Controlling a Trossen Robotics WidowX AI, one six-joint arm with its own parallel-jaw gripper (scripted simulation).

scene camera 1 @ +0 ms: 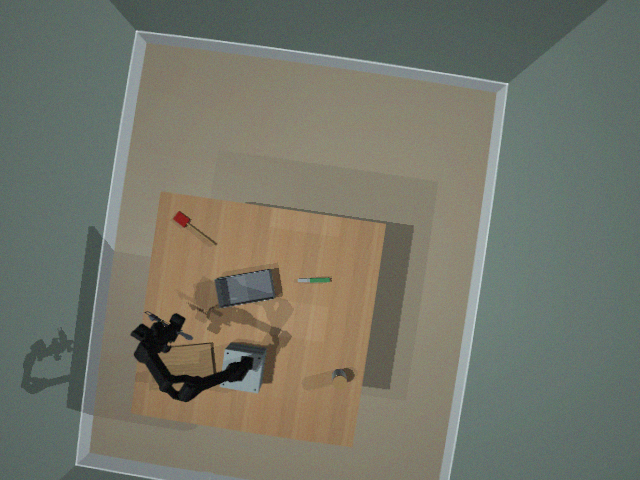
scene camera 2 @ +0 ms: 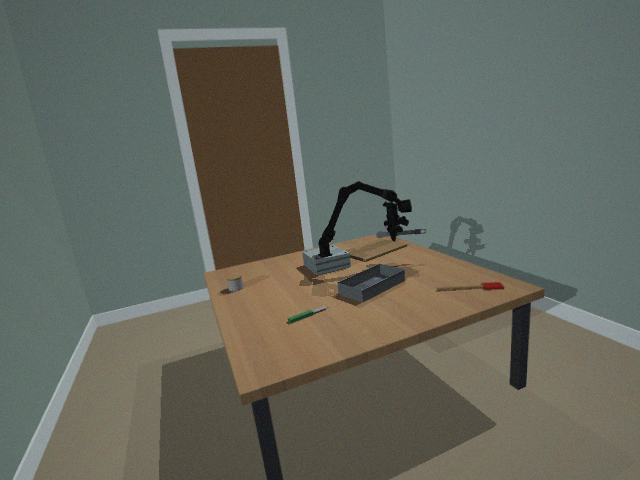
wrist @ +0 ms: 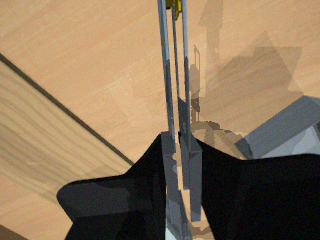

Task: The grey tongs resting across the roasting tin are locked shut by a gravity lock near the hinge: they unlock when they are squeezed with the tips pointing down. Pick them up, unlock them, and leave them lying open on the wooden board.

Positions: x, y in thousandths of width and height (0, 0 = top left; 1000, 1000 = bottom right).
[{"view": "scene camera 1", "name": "wooden board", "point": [304, 751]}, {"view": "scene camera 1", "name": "grey roasting tin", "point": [376, 603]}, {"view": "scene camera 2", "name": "wooden board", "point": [595, 516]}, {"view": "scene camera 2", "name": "grey roasting tin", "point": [584, 586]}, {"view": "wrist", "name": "my gripper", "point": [536, 569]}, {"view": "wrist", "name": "wooden board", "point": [167, 615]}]
